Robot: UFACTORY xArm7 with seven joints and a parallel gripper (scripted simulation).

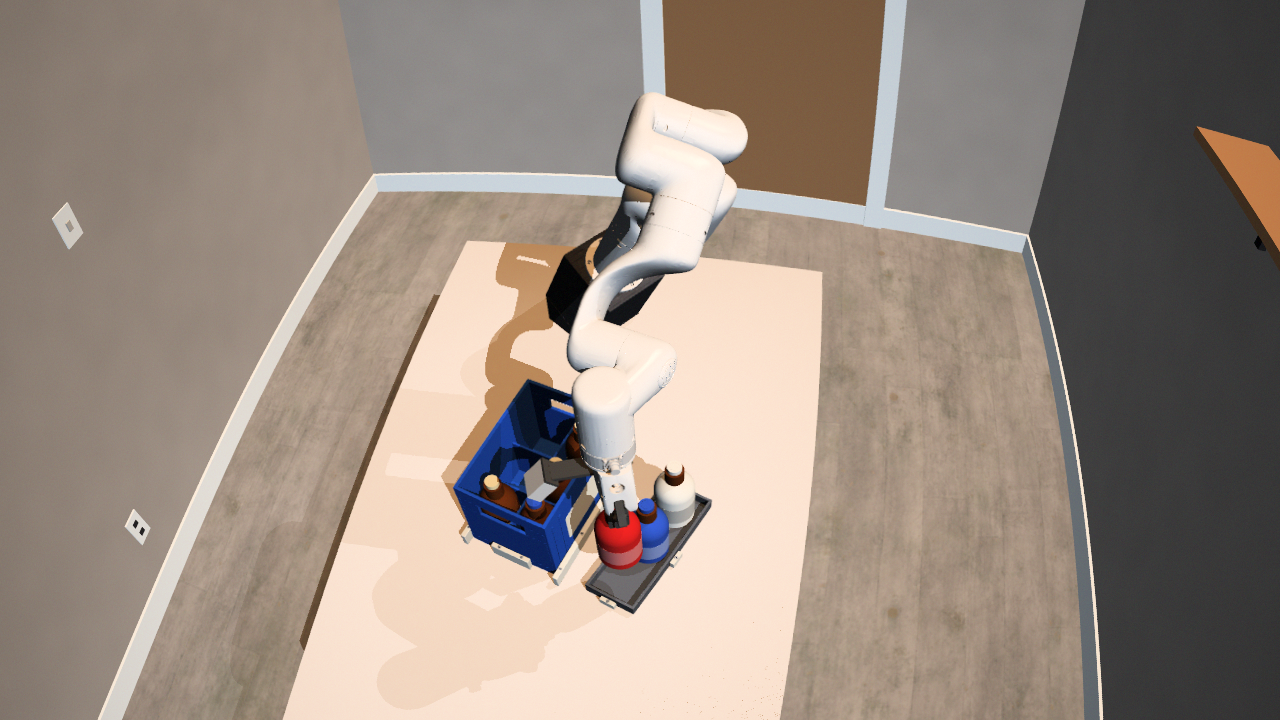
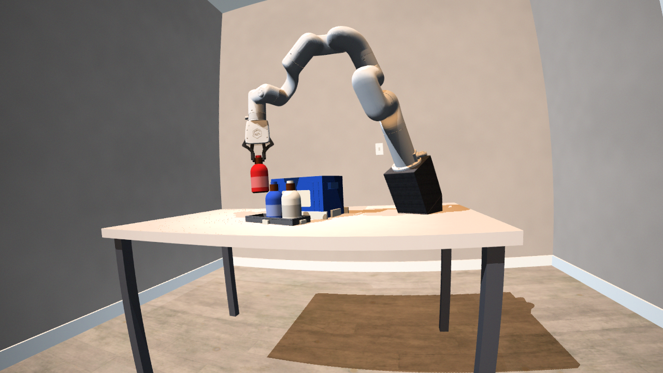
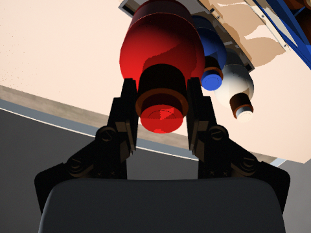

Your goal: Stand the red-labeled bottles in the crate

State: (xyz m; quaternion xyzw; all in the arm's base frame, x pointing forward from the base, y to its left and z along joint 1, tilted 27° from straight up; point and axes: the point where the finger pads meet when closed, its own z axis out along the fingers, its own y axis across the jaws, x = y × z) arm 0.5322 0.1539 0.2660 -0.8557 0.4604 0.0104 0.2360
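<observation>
Now: hand 70 mm above the red-labeled bottle. Round my hand: white-labeled bottle (180 mm below, 170 mm behind, 20 mm to the left); blue-labeled bottle (180 mm below, 80 mm behind, 10 mm to the left); tray (260 mm below, 90 mm behind, 10 mm to the left).
</observation>
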